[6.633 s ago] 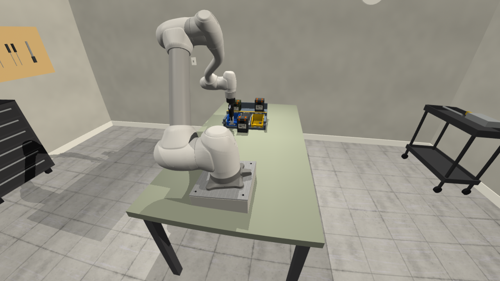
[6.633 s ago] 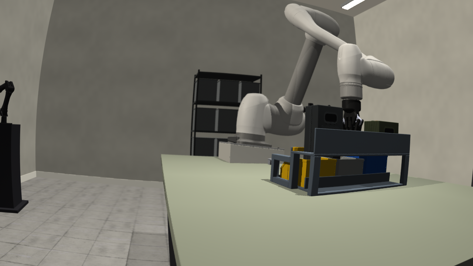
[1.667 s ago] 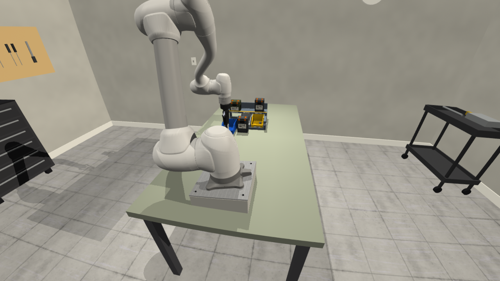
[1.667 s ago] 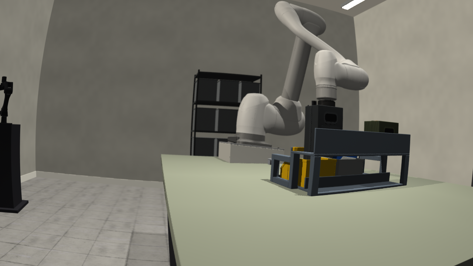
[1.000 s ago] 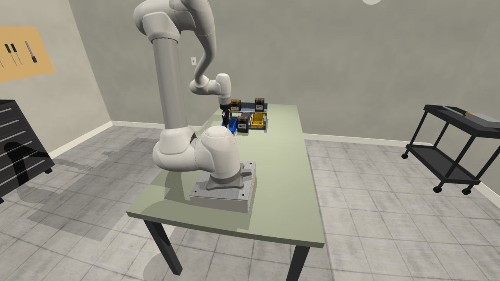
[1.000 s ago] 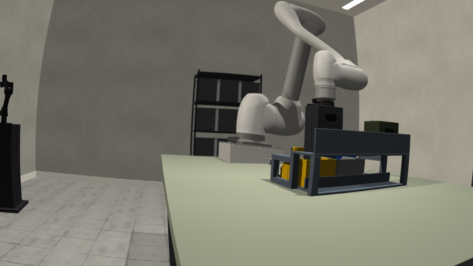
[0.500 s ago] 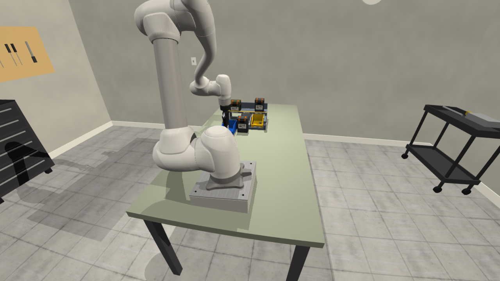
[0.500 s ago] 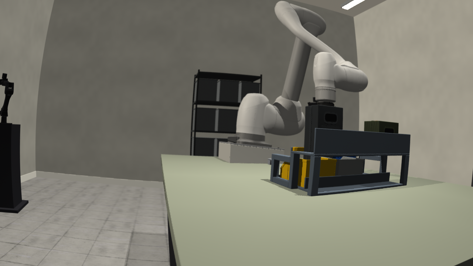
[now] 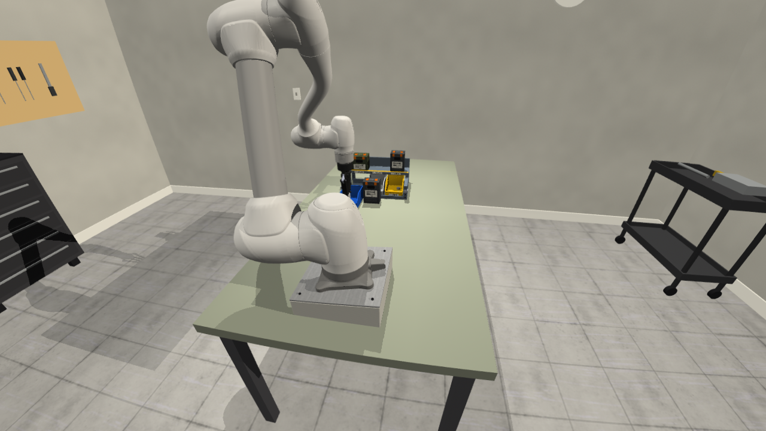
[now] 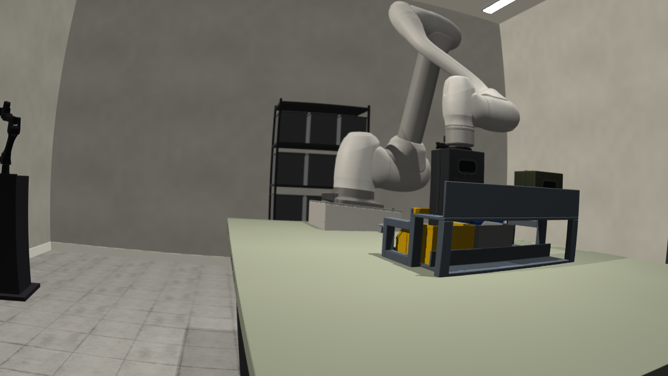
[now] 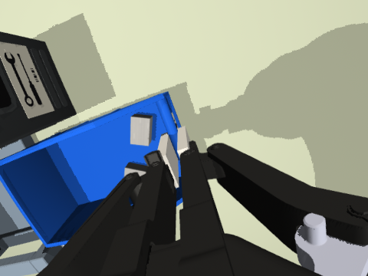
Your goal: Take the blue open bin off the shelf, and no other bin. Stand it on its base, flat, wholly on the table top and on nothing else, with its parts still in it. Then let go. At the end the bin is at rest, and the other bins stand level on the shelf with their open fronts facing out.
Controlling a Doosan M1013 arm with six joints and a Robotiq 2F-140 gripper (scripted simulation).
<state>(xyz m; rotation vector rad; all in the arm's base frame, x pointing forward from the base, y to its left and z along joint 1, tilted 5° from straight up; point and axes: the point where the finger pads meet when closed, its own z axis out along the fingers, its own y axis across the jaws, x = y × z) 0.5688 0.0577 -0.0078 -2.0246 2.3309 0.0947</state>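
My hand is 8 cm short of the blue open bin, 2 cm above it and 1 cm to the left of it. From my hand the other things lie so: yellow bin (26 cm to the right, 24 cm ahead, 3 cm below); then grey bin (25 cm ahead, 15 cm to the right, 3 cm below).
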